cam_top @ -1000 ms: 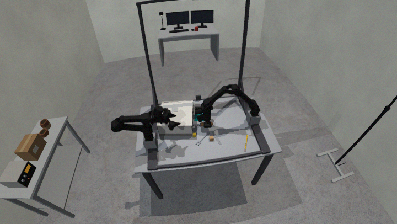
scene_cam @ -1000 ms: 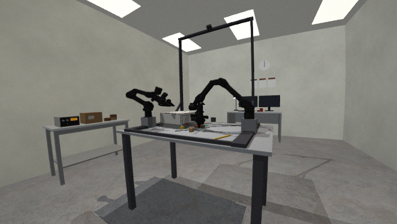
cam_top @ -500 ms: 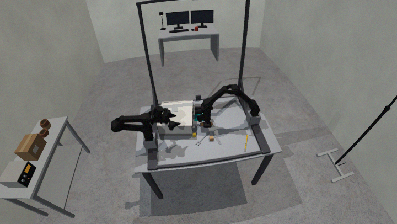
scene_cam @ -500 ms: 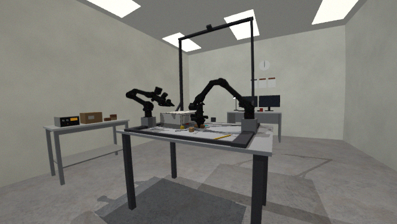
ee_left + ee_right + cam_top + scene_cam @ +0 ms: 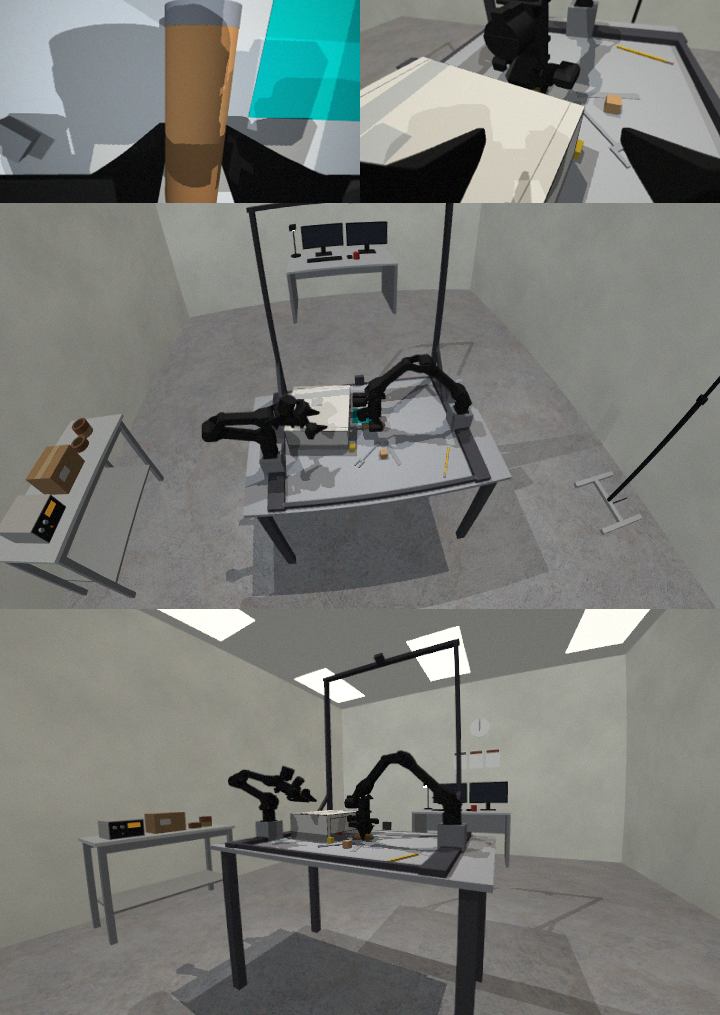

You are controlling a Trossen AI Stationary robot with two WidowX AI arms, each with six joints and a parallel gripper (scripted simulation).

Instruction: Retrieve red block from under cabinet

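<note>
The teal square is 100 mm behind my left hand, 40 mm below it and 30 mm to the right of it. The rest, counted from my left hand: hook tool: 130 mm to the right, 70 mm behind, 20 mm below.
</note>
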